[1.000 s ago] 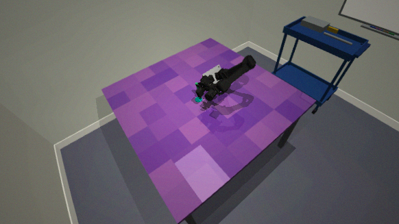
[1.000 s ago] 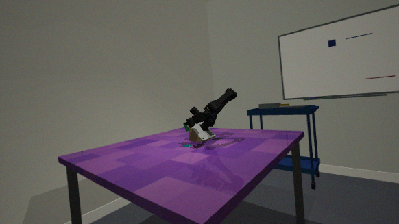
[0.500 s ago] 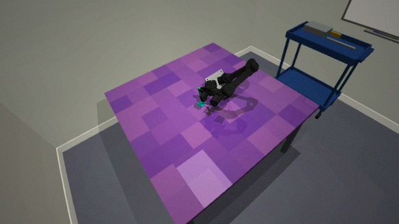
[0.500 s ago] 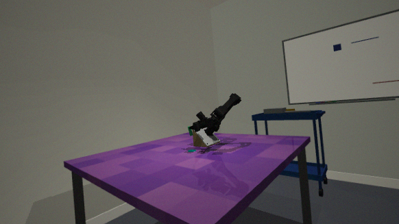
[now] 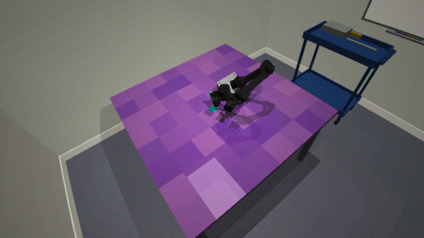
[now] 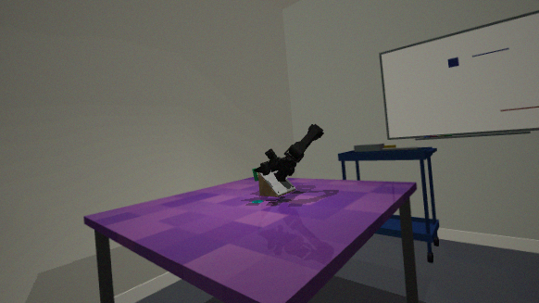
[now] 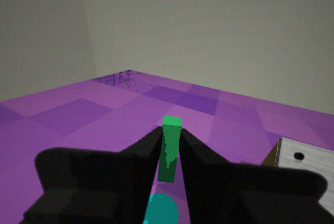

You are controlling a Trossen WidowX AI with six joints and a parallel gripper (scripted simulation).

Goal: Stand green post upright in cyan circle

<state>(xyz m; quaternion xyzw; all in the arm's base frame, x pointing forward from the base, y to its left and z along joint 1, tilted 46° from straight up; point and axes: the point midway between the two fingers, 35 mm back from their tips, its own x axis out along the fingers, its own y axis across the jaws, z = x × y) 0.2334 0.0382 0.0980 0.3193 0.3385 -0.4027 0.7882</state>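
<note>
Right now my gripper tip is 160 mm above the cyan circle. The rest, counted from my gripper tip: green post: 20 mm below.
</note>
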